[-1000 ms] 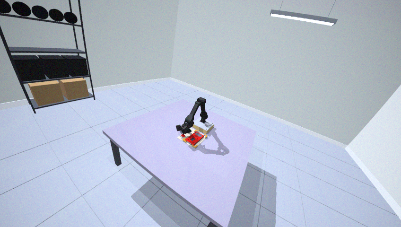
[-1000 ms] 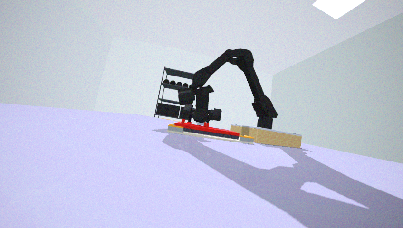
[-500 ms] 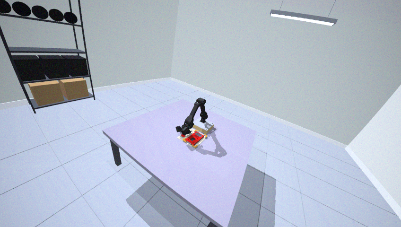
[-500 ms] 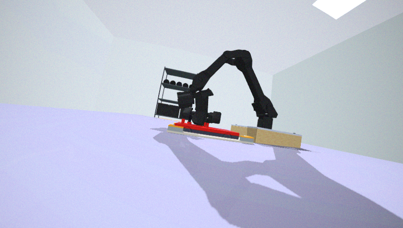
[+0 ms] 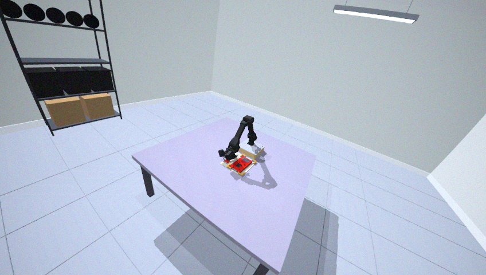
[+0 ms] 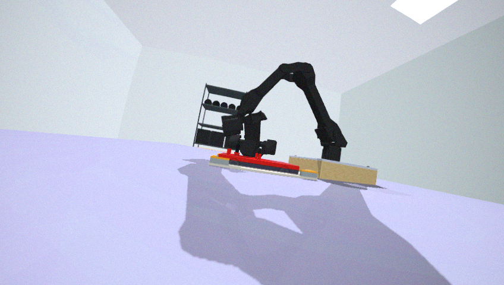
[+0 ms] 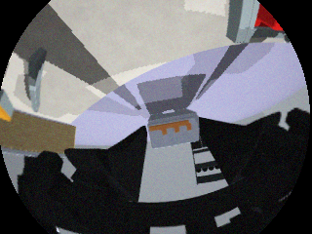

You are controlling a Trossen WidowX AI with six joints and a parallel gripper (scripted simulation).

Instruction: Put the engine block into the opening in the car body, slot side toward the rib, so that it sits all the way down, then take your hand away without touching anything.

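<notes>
Now: gripper tip right at the grey engine block.
</notes>
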